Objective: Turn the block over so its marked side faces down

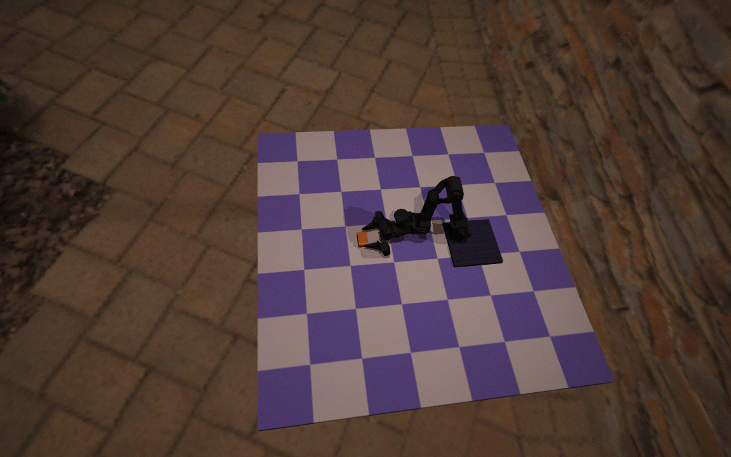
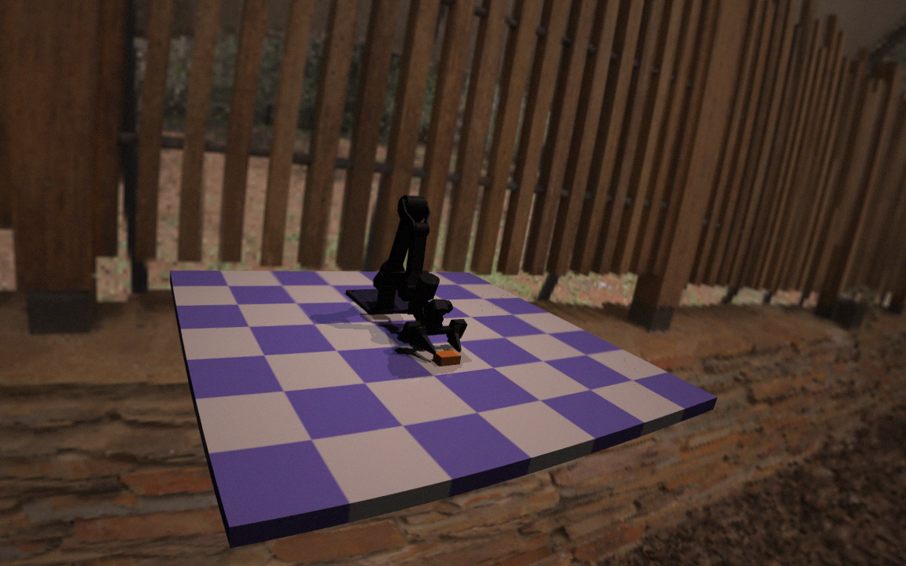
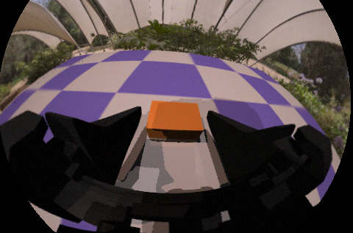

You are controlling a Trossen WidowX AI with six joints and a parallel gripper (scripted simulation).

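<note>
Right now my gripper tip is 20 mm above the orange block.
</note>
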